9 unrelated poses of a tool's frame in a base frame.
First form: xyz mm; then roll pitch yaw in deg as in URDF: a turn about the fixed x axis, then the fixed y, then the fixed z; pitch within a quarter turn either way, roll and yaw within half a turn.
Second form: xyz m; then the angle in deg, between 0 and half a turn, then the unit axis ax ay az. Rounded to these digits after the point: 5 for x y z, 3 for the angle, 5 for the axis.
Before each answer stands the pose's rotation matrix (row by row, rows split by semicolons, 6 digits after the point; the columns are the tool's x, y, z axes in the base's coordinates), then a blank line. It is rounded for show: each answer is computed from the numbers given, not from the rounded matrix.
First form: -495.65, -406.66, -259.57, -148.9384, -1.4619, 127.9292
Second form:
-0.614487 0.667580 -0.420407; 0.788514 0.536932 -0.299916; 0.025512 -0.515791 -0.856334

-0.49565, -0.40666, -0.25957, 165.227, -0.42331, -0.87440, 0.23714
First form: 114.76, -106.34, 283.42, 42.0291, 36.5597, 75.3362
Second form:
0.203337 -0.617655 0.759708; 0.777074 0.573848 0.258564; -0.595660 0.537773 0.596648

0.11476, -0.10634, 0.28342, 79.227, 0.14211, 0.68984, 0.70988
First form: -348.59, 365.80, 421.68, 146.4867, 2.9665, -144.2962
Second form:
-0.810957 -0.509780 -0.287182; -0.582813 0.660373 0.473536; -0.051752 0.551391 -0.832640

-0.34859, 0.36580, 0.42168, 172.574, 0.30118, -0.91075, -0.28253
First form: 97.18, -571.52, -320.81, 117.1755, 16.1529, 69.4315
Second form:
0.337458 0.514554 0.788262; 0.899292 0.071257 -0.431504; -0.278202 0.854492 -0.438688

0.09718, -0.57152, -0.32081, 120.997, 0.75012, 0.62206, 0.22442
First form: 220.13, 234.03, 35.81, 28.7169, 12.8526, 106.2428
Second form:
-0.272700 -0.871894 0.406737; 0.936031 -0.142691 0.321692; -0.222444 0.468444 0.855032

0.22013, 0.23403, 0.03581, 106.271, 0.07644, 0.32772, 0.94168
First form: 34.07, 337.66, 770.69, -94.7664, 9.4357, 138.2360
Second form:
-0.735803 0.177205 -0.653600; 0.657052 -0.046838 -0.752389; -0.163941 -0.983059 -0.081969

0.03407, 0.33766, 0.77069, 158.797, -0.31889, -0.67694, 0.66337
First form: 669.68, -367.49, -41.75, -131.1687, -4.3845, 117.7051
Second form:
-0.463560 0.556052 -0.689868; 0.882761 0.356999 -0.305425; 0.076449 -0.750572 -0.656352

0.66968, -0.36749, -0.04175, 151.819, -0.47129, -0.81132, 0.34590
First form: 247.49, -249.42, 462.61, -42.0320, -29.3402, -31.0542
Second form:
0.746790 0.664211 0.033593; -0.449679 0.467081 0.761331; 0.489994 -0.583660 0.647493

0.24749, -0.24942, 0.46261, 64.489, -0.74514, -0.25285, -0.61711
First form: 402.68, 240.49, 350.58, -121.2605, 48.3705, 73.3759
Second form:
0.190054 0.314445 -0.930056; 0.636544 -0.760693 -0.127109; -0.747456 -0.567864 -0.344731

0.40268, 0.24049, 0.35058, 163.273, -0.76568, -0.31721, 0.55955
